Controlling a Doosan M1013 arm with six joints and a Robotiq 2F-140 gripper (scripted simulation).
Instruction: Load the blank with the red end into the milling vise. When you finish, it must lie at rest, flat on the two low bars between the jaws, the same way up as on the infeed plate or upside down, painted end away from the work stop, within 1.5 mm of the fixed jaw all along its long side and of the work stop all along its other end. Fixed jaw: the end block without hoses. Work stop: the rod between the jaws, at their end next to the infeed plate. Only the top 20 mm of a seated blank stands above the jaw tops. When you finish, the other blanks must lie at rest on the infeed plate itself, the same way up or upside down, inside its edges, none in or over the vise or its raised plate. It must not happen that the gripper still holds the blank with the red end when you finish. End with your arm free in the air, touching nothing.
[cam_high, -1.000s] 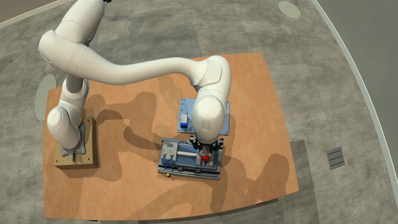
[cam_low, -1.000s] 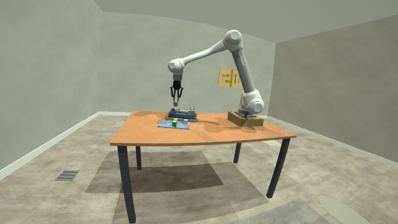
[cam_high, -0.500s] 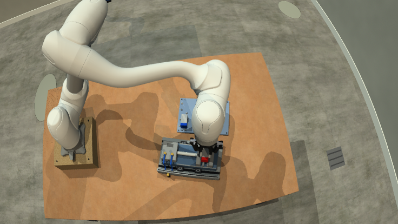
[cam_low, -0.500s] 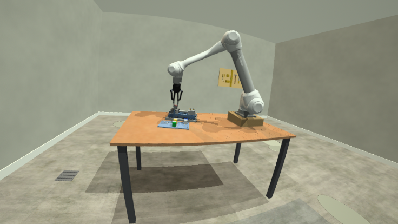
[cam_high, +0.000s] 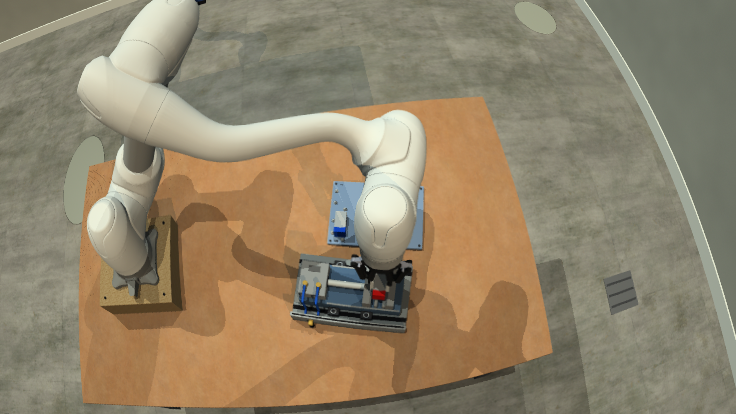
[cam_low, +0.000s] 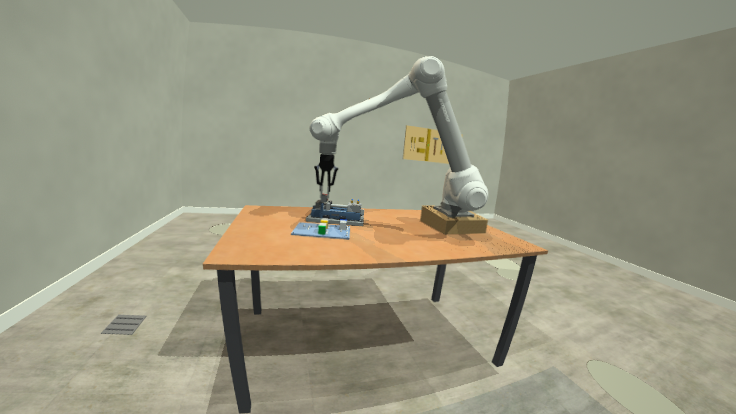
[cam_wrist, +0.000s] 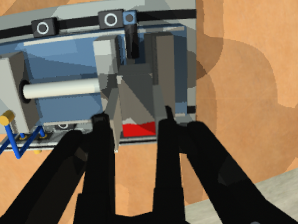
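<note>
Now: hand 3 cm above the red-ended blank. Round my hand: fixed jaw: 3 cm ahead, 7 cm below; then work stop rod: 1 cm ahead, 5 cm to the left, 6 cm below; then moving jaw: 3 cm behind, 1 cm to the left, 7 cm below.
</note>
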